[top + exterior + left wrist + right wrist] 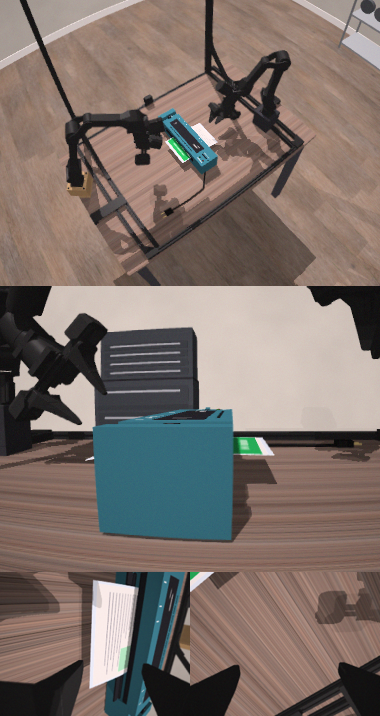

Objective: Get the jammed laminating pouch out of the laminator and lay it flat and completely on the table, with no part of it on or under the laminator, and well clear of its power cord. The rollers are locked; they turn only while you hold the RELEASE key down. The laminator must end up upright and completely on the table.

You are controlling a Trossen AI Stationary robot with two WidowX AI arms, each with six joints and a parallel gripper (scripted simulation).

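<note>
Right now the release key is 230 mm behind my right hand, 190 mm to the left of it and 120 mm below it. Also, from my right hand: plug: 230 mm ahead, 190 mm below.
</note>
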